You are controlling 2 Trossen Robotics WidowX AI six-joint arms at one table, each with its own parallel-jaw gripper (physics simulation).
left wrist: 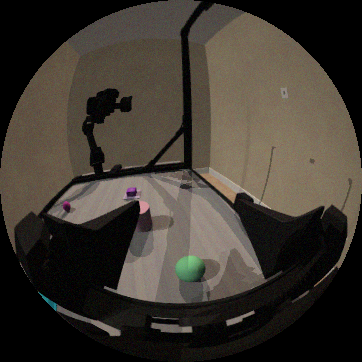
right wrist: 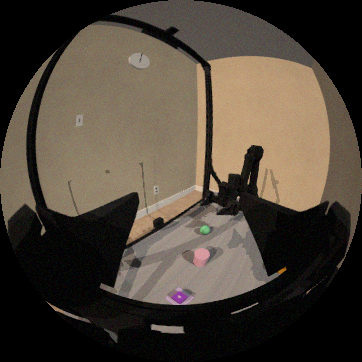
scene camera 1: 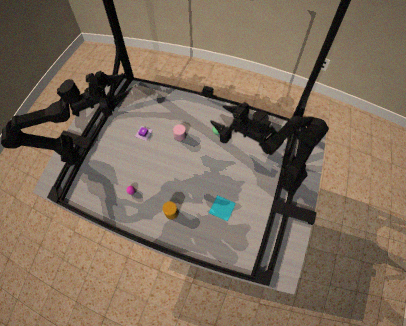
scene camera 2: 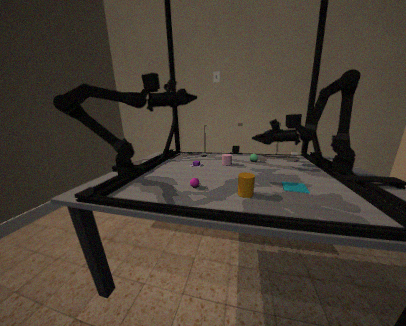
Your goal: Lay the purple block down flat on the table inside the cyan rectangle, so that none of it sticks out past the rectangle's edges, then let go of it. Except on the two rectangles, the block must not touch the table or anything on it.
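Places are measured from the left arm's base along level axes (x right, y back, z down), in centimetres.
Where they show: left gripper, fingertip midpoint: [left wrist: 189,205] [right wrist: 207,208] [scene camera 1: 216,113] [scene camera 2: 253,137]; right gripper, fingertip midpoint: [left wrist: 119,95] [right wrist: 191,197] [scene camera 1: 125,83] [scene camera 2: 193,98]; left arm's base at its link origin: [scene camera 1: 290,185] [scene camera 2: 341,169]; right arm's base at its link origin: [left wrist: 99,173] [scene camera 1: 73,158] [scene camera 2: 126,174].
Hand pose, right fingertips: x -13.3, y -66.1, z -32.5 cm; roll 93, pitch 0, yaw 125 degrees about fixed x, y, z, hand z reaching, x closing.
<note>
Each offset is from my right fingertips to the top centre of the thing. "spot": to the spot under its first point.
The small purple block @(dx +0.8, dy -0.3, dz +32.5 cm) [scene camera 1: 143,131] [scene camera 2: 196,163] [left wrist: 131,191] [right wrist: 179,297] rests on the pale lilac rectangle [scene camera 1: 144,137] [left wrist: 133,197], at the upper left of the table in scene camera 1. The flat cyan rectangle @(spot: dx -9.3, dy +47.1, dz +34.3 cm) [scene camera 1: 222,208] [scene camera 2: 296,188] lies bare at the lower right; a corner of it shows at the left wrist view's lower left. My left gripper [scene camera 1: 219,115] [scene camera 2: 253,138] [left wrist: 189,205] is open and empty, above the table near the green ball, well to the right of the block. My right gripper [scene camera 1: 124,85] [scene camera 2: 196,97] [right wrist: 191,197] is open and empty, high above the table's left side.
A pink cylinder @(dx +8.4, dy +14.6, dz +29.2 cm) [scene camera 1: 179,132] [scene camera 2: 227,160] [right wrist: 201,257] stands right of the block. A green ball @(dx +18.8, dy +27.2, dz +29.8 cm) [scene camera 2: 254,157] [left wrist: 190,269] [right wrist: 205,229] lies farther right. A magenta ball @(dx -23.7, dy +13.0, dz +30.8 cm) [scene camera 1: 131,190] [scene camera 2: 194,182] and an orange cylinder @(dx -21.7, dy +31.7, dz +27.5 cm) [scene camera 1: 170,210] [scene camera 2: 246,185] are nearer the front. Black rails frame the table.
</note>
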